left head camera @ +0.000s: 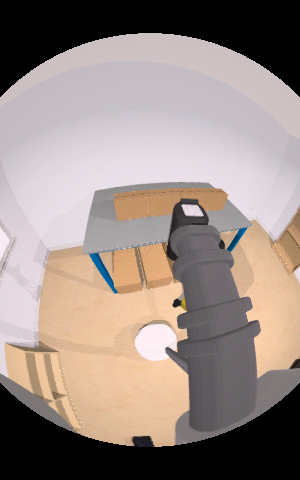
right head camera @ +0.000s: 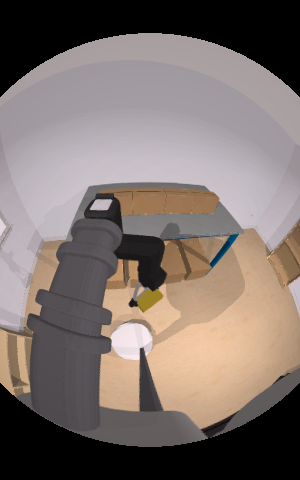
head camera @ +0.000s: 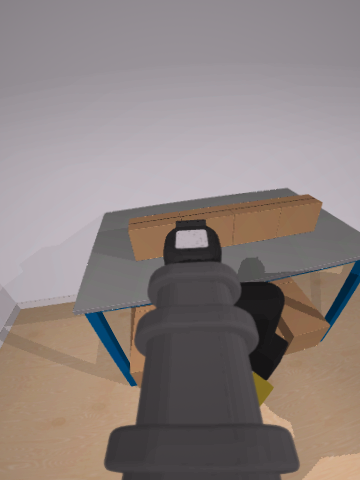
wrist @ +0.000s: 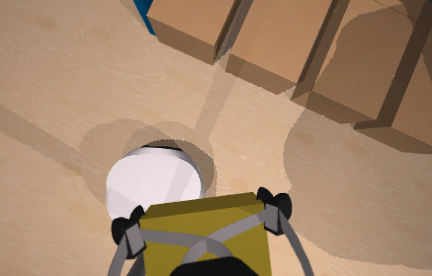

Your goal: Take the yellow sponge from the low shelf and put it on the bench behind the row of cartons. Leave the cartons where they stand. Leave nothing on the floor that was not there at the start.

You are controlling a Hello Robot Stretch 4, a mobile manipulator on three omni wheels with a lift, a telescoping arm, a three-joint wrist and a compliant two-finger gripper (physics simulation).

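Where they show: gripper, fingertip midpoint: (right head camera: pixel 144 295) (wrist: pixel 204 211); robot's base, link origin: (left head camera: pixel 154 341) (right head camera: pixel 132 339) (wrist: pixel 161 187).
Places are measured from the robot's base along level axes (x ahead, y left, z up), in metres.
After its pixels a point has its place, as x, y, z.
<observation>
The yellow sponge (head camera: pixel 262 388) @(0.245, -0.134, 1.032) (right head camera: pixel 150 300) @(0.222, -0.109, 1.032) (wrist: pixel 210 240) is between the fingertips of my gripper (wrist: pixel 204 211) @(0.251, -0.088, 0.992), which is shut on it and holds it above the floor in front of the bench. In the left head camera view a sliver of the sponge (left head camera: pixel 183 303) @(0.202, -0.068, 1.032) shows beside the arm. The row of cartons (head camera: pixel 256 220) @(0.974, -0.322, 1.018) (left head camera: pixel 135 207) (right head camera: pixel 175 201) @(0.968, -0.290, 1.005) stands upright along the grey bench top (head camera: pixel 115 280) @(0.732, 0.359, 0.887) (left head camera: pixel 102 235) @(0.709, 0.375, 0.887) (right head camera: pixel 227 224) @(0.907, -0.817, 0.887), and a strip of bench shows behind it. My arm hides part of the row in the head camera views.
Large brown boxes (left head camera: pixel 126 267) (right head camera: pixel 197 257) (wrist: pixel 270 45) stand under the bench between blue legs (head camera: pixel 112 345) @(0.597, 0.436, 0.551) (right head camera: pixel 223 254). A round white object (left head camera: pixel 155 342) @(-0.004, 0.004, 0.187) (right head camera: pixel 131 341) @(-0.004, -0.004, 0.187) (wrist: pixel 152 182) @(0.044, 0.032, 0.187) is on the floor. Wooden shelf units (left head camera: pixel 15 357) (right head camera: pixel 276 257) stand at the sides. A wall is behind the bench.
</observation>
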